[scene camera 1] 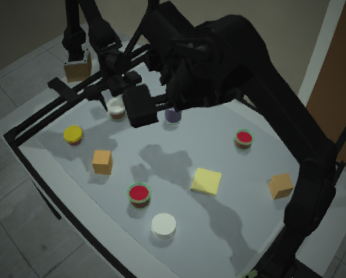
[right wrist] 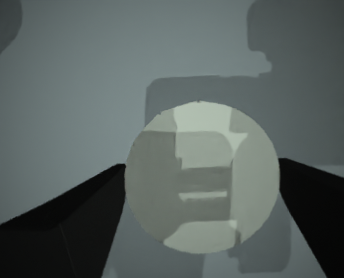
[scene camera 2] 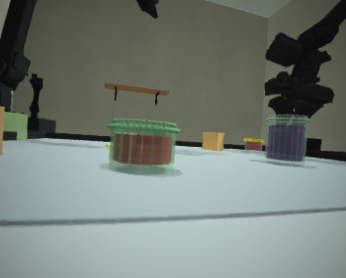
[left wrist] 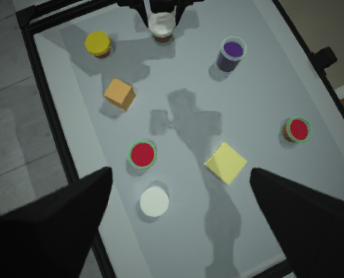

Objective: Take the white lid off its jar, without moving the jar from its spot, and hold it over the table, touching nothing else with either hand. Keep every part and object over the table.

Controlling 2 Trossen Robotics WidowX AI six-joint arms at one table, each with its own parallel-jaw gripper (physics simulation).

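Places are measured from the left arm's base along level axes (x ahead, y right, z down), in metres.
Where they show: left gripper, fingertip midpoint: (scene camera 1: 169, 110) (scene camera 2: 152, 8) (left wrist: 182, 175); right gripper, fingertip midpoint: (scene camera 1: 116, 107) (right wrist: 200, 170) (scene camera 2: 284, 132) (left wrist: 162, 25); right arm's base, origin of the base link: (scene camera 1: 76, 56).
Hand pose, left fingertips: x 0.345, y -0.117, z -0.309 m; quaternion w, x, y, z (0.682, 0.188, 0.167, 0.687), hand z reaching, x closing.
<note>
After its pixels a point has its place.
A white lid (scene camera 1: 116, 106) @[x 0.702, y -0.149, z -0.010 m] (left wrist: 161, 23) @[x 0.707, y -0.148, z -0.010 m] (right wrist: 202, 175) @[x 0.708, y -0.147, z -0.010 m] shows between the fingers of my right gripper (left wrist: 162, 25) @[x 0.708, y -0.147, z -0.001 m] (right wrist: 200, 170) @[x 0.708, y -0.147, z -0.001 m], which is shut on it. Directly below the lid, the brown-filled jar (scene camera 1: 117, 116) @[x 0.682, y -0.154, z 0.017 m] (left wrist: 162, 38) @[x 0.681, y -0.146, z 0.013 m] shows, and I see no gap between them. Whether the jar's base touches the table is unclear; the purple jar blocks that spot in scene camera 2. My left gripper (left wrist: 182, 175) @[x 0.345, y -0.117, z -0.309 m] is open and empty, high above the table. A second white round piece (scene camera 1: 163, 225) @[x 0.273, y -0.162, z 0.029 m] (left wrist: 154, 202) @[x 0.276, y -0.159, z 0.029 m] sits near the table's near edge; anything under it is hidden.
The purple jar (scene camera 1: 173, 115) @[x 0.613, y 0.017, z 0.016 m] (scene camera 2: 286, 140) @[x 0.630, y 0.058, z 0.025 m] (left wrist: 231, 55) @[x 0.628, y 0.026, z 0.001 m] stands close to the held lid. Also there are a yellow-lidded jar (scene camera 1: 73, 134) @[x 0.667, y -0.314, z 0.018 m] (left wrist: 98, 44) @[x 0.668, y -0.312, z 0.018 m], two red-filled jars (scene camera 1: 139, 194) @[x 0.382, y -0.187, z 0.021 m] (scene camera 1: 244, 138) @[x 0.446, y 0.195, z 0.031 m], two orange blocks (scene camera 1: 102, 162) @[x 0.515, y -0.253, z 0.008 m] (scene camera 1: 281, 186) @[x 0.230, y 0.193, z 0.010 m] and a yellow square (scene camera 1: 206, 181) @[x 0.364, y 0.014, z 0.054 m].
</note>
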